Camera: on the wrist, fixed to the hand. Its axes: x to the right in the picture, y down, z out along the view.
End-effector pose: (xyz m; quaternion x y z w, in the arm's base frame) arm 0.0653 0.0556 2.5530 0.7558 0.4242 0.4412 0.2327
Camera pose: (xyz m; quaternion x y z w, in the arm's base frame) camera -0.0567 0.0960 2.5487 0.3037 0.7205 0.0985 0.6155
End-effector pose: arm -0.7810 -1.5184 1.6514 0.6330 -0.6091 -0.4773 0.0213
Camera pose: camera -0.6584 -1.5564 1.6588 -0.7861 -0.0341 0.5277 0.3200
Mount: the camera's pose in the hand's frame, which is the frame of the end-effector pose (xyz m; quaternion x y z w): 0.0016 -0.0778 -0.1024 -0.1184 -0.1530 -0.6644 0.7219
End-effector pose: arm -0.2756 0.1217 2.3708 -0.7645 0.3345 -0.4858 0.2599
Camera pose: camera -0.3488 0.1629 2.4681 0.8793 0.2487 0.3668 0.1745
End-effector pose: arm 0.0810 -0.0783 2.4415 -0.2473 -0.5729 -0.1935 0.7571
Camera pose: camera 0.1156 -0.2018 2.4323 0.0829 -0.6708 -0.6727 0.3011
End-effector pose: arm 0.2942 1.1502 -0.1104 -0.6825 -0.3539 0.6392 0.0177
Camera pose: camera 0.3489 1.2531 -0.0560 -0.1619 -0.7873 0.5122 0.3025
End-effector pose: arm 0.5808 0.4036 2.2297 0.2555 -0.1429 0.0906 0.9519
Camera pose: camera 0.6245 0.3899 2.1095 0.1805 -0.0898 -0.6230 0.7558
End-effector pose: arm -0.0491 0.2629 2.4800 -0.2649 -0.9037 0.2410 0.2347
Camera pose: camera -0.0222 0.2379 2.6033 0.4183 -0.8928 -0.0484 0.1599
